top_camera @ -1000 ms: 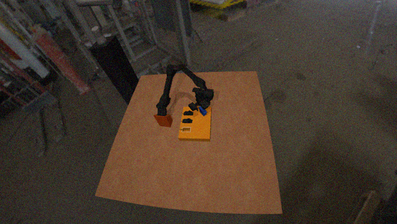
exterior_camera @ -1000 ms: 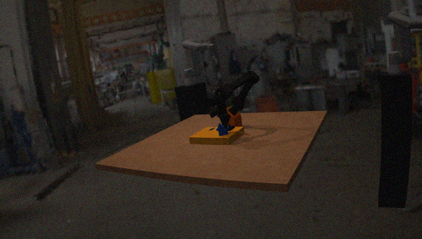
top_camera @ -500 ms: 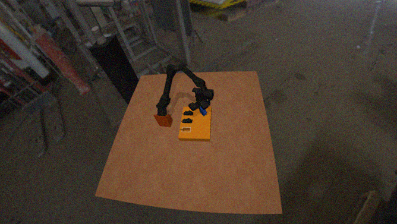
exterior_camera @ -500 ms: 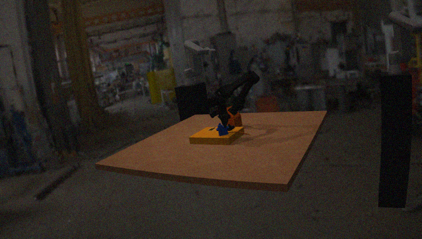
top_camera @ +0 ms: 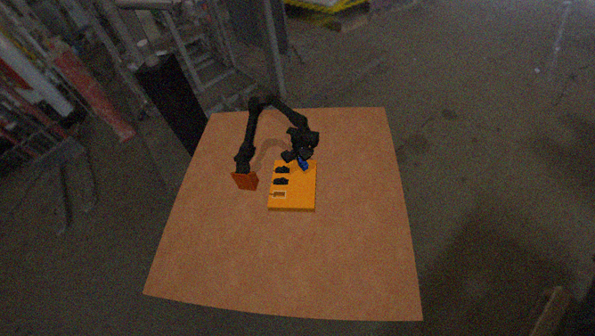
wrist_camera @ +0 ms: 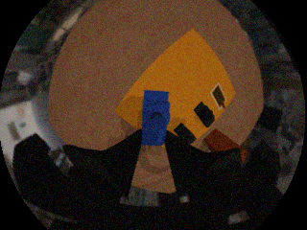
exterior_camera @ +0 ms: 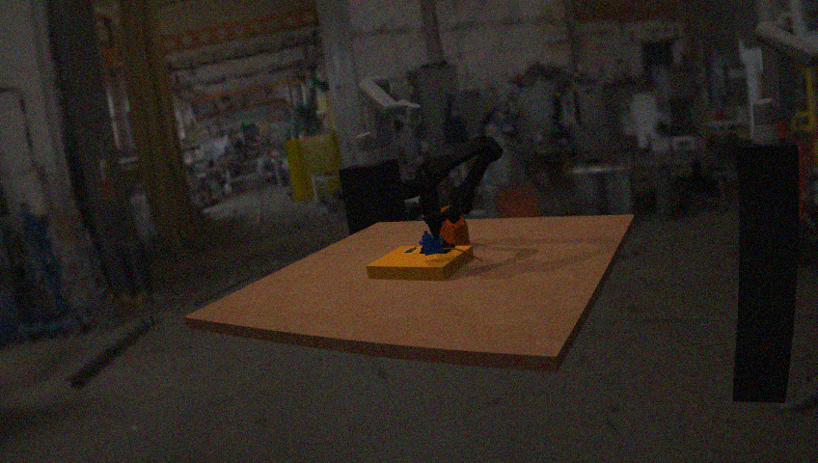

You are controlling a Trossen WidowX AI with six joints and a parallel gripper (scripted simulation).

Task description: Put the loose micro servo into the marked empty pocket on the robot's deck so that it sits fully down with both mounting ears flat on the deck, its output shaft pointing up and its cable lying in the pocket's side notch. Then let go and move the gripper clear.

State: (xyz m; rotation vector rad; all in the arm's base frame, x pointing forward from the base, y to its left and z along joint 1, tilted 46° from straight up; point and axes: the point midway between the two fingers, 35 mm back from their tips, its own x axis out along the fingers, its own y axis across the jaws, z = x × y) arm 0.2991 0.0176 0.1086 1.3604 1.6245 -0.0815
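My gripper tip is now 10 cm to the left of the deck and 10 cm above it.
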